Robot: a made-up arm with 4 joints. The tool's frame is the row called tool. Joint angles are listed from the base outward. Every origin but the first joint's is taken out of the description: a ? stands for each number. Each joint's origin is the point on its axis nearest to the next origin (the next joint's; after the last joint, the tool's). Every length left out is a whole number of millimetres.
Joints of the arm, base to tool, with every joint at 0 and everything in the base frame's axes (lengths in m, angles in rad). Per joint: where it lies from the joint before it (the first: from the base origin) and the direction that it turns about. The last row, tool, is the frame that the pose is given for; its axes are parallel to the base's.
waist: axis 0 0 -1 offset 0 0 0.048
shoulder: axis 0 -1 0 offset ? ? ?
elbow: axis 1 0 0 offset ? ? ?
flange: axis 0 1 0 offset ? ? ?
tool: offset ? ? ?
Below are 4 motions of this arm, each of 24 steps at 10 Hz.
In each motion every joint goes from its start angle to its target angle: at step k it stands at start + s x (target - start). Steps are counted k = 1, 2, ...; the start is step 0. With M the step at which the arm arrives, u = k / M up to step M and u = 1 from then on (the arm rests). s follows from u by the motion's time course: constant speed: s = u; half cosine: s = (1 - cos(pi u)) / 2; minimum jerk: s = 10 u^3 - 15 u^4 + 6 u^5.
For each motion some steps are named. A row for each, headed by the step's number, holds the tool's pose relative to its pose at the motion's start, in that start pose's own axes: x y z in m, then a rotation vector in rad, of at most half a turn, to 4 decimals.
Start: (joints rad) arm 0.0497 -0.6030 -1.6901 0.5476
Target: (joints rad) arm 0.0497 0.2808 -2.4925 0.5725
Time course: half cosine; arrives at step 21
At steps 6, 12, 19, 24:
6: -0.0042 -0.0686 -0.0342 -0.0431 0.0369 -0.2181
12: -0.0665 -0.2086 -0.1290 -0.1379 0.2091 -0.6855
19: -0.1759 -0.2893 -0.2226 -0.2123 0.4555 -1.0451
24: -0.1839 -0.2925 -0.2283 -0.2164 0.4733 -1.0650

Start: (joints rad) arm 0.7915 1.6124 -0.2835 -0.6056
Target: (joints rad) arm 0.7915 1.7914 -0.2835 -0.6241
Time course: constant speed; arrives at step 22
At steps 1, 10, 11, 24:
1: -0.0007 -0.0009 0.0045 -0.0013 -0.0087 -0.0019
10: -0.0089 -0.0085 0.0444 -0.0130 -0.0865 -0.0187
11: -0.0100 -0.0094 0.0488 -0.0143 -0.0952 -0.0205
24: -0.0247 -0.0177 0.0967 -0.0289 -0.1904 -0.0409

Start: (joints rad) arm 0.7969 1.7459 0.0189 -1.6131
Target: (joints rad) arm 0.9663 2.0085 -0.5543 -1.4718
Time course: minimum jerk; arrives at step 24
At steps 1, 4, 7, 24:
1: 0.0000 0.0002 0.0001 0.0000 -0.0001 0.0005
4: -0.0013 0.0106 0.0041 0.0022 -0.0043 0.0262
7: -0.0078 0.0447 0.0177 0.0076 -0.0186 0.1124
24: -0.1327 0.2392 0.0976 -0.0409 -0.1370 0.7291

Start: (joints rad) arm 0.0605 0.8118 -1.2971 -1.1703
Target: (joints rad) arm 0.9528 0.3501 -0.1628 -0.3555
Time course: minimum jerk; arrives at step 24
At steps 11, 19, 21, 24:
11: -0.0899 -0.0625 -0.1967 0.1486 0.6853 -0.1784
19: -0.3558 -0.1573 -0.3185 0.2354 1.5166 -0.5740
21: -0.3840 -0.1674 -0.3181 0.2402 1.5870 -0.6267
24: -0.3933 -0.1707 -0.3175 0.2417 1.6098 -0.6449

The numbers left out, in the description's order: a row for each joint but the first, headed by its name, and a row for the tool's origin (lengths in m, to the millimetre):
shoulder: 0.116 -0.123 0
elbow: 0.14 0 0.205
flange: 0 0.136 0.105
tool: 0.269 0 -0.054

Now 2 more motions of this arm.
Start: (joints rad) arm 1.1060 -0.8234 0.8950 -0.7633
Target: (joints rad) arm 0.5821 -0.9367 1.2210 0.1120
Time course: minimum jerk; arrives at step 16
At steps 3, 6, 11, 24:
3: -0.0054 0.0092 -0.0237 0.0022 0.0597 0.0067
6: -0.0458 0.0495 -0.1301 0.0049 0.3370 0.0361
11: -0.2298 0.1201 -0.3366 -0.0339 1.0006 0.0873
24: -0.3088 0.1328 -0.3821 -0.0590 1.2175 0.0948

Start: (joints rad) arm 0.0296 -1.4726 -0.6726 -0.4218
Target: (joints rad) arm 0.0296 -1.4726 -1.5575 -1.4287
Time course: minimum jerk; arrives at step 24
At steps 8, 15, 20, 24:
8: -0.0065 0.0384 0.0313 -0.1608 -0.2107 0.0937
15: -0.0926 0.1696 0.0593 -0.4628 -0.7042 0.4640
20: -0.1651 0.2248 0.0395 -0.5457 -0.9096 0.6982
24: -0.1773 0.2315 0.0348 -0.5543 -0.9381 0.7359

